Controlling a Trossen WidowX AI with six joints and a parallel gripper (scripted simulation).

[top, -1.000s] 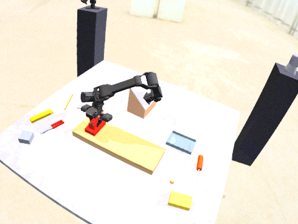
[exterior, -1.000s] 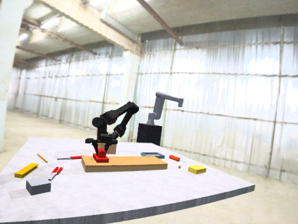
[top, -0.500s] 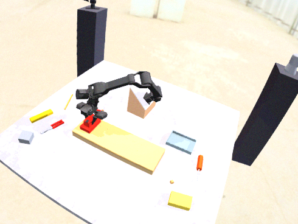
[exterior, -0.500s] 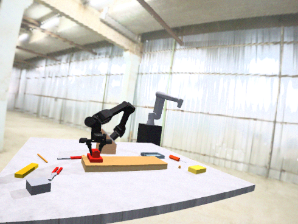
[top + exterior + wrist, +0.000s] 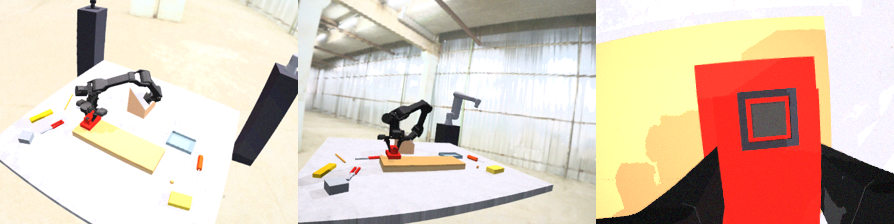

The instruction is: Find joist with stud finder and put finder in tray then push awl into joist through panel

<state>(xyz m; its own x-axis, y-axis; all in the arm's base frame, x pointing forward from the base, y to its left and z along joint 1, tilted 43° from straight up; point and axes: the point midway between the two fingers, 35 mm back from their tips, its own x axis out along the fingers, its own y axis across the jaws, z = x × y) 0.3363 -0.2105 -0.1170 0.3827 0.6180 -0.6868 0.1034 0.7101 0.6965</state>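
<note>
Now: gripper tip 16 cm past the tray, 54 cm to the right of it and 7 cm above it. From my gripper tip the other things lie so: pencil (17 cm behind, 28 cm to the right, 8 cm below); red stud finder (1 cm ahead, 2 cm above); awl (20 cm behind, 2 cm to the right, 8 cm below).
</note>
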